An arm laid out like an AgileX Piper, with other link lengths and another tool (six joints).
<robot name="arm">
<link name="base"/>
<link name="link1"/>
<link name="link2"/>
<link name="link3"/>
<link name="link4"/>
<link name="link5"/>
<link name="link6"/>
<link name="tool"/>
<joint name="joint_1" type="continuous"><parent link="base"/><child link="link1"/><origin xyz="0 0 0.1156"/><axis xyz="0 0 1"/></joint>
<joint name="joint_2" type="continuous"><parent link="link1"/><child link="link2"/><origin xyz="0 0 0"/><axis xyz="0 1 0"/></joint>
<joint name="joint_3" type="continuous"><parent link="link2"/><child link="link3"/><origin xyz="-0.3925 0 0.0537"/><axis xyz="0 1 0"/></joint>
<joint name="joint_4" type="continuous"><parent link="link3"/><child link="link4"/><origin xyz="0.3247 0 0.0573"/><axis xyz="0.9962 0 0.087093"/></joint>
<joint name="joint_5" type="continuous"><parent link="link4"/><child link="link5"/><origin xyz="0 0 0"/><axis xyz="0 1 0"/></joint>
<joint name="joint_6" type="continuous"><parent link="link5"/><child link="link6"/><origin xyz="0.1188 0 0.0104"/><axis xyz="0.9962 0 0.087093"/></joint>
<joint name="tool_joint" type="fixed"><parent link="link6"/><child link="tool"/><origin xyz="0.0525 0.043 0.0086" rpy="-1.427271 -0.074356 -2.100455"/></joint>
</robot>
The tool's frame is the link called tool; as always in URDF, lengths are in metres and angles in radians. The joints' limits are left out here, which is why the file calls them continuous.
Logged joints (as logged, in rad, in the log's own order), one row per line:
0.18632 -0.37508 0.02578 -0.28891 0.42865 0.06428
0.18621 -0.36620 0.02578 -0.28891 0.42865 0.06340
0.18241 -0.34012 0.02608 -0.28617 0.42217 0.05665
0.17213 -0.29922 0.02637 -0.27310 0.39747 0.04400
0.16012 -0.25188 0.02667 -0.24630 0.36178 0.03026
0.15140 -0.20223 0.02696 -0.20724 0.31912 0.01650
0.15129 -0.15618 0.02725 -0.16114 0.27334 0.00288
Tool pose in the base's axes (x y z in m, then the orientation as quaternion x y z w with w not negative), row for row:
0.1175 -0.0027 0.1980 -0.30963 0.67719 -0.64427 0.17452
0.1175 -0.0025 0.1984 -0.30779 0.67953 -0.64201 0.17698
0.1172 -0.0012 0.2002 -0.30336 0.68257 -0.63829 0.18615
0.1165 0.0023 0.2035 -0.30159 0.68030 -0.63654 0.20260
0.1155 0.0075 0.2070 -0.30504 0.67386 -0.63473 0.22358
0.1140 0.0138 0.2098 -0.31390 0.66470 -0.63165 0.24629
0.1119 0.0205 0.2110 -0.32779 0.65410 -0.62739 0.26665
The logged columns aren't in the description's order. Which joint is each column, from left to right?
Columns, left to right: joint_5, joint_4, joint_3, joint_1, joint_6, joint_2.
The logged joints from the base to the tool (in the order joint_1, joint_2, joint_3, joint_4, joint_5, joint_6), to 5 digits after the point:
-0.28891 0.06428 0.02578 -0.37508 0.18632 0.42865
-0.28891 0.06340 0.02578 -0.36620 0.18621 0.42865
-0.28617 0.05665 0.02608 -0.34012 0.18241 0.42217
-0.27310 0.04400 0.02637 -0.29922 0.17213 0.39747
-0.24630 0.03026 0.02667 -0.25188 0.16012 0.36178
-0.20724 0.01650 0.02696 -0.20223 0.15140 0.31912
-0.16114 0.00288 0.02725 -0.15618 0.15129 0.27334

